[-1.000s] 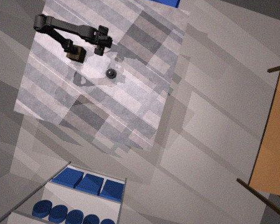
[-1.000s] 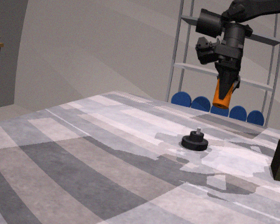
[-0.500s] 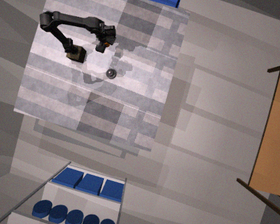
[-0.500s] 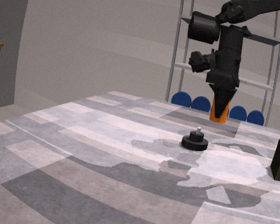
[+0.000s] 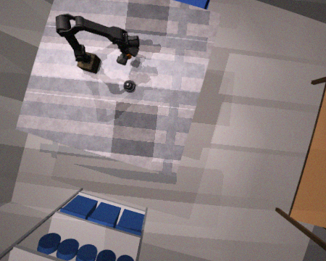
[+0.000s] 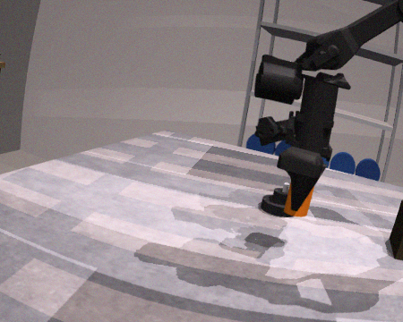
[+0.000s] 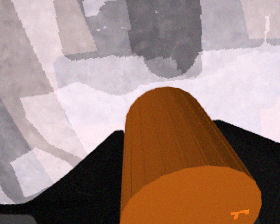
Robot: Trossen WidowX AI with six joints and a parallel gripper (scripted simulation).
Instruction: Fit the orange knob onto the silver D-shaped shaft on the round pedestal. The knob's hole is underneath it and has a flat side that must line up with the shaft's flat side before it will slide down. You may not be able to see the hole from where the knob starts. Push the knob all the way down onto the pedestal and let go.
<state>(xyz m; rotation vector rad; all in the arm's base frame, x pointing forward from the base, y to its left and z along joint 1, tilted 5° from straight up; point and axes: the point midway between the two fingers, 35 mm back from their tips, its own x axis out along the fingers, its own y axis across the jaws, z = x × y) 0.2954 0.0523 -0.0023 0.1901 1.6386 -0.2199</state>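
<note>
The round pedestal is 10 mm ahead of my gripper tip, 200 mm to the right of it and 50 mm below it. From my gripper tip the other things lie so: orange knob (30 mm above).
</note>
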